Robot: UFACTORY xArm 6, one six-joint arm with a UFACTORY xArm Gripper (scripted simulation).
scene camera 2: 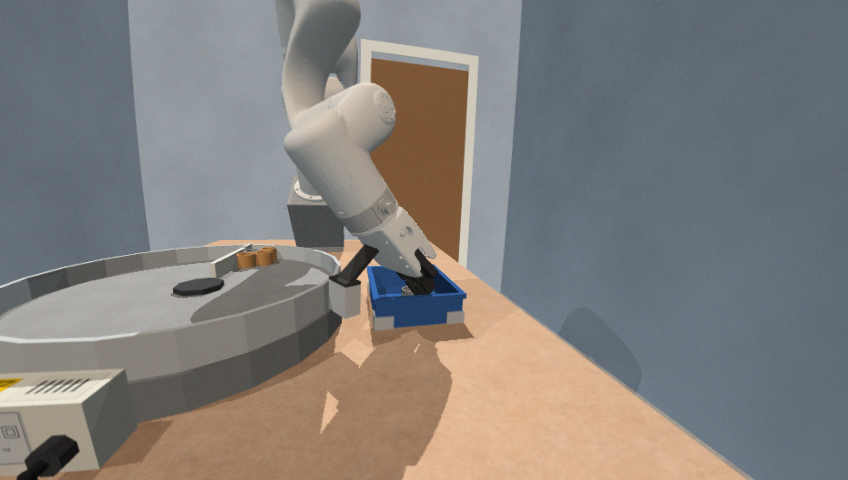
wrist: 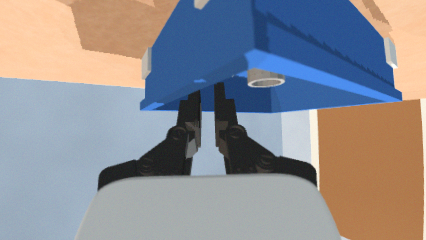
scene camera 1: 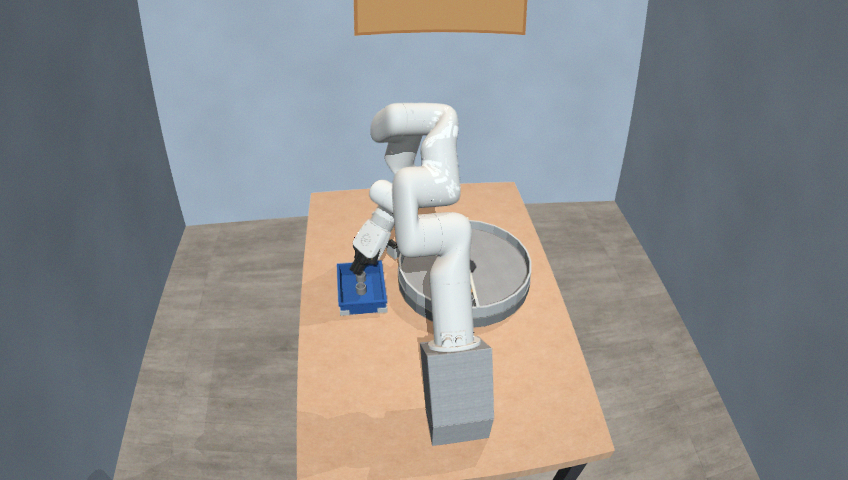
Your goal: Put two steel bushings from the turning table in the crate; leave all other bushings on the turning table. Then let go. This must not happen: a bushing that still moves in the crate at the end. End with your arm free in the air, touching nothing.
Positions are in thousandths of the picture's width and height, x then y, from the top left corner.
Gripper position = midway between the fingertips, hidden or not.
Observation:
I see my gripper (scene camera 2: 502, 605), a blue crate (scene camera 2: 524, 636) and a turning table (scene camera 2: 190, 620).
My gripper also shows in the wrist view (wrist: 487, 406) and in scene camera 1 (scene camera 1: 418, 568). The blue crate shows as well in the wrist view (wrist: 743, 223) and in scene camera 1 (scene camera 1: 439, 630).

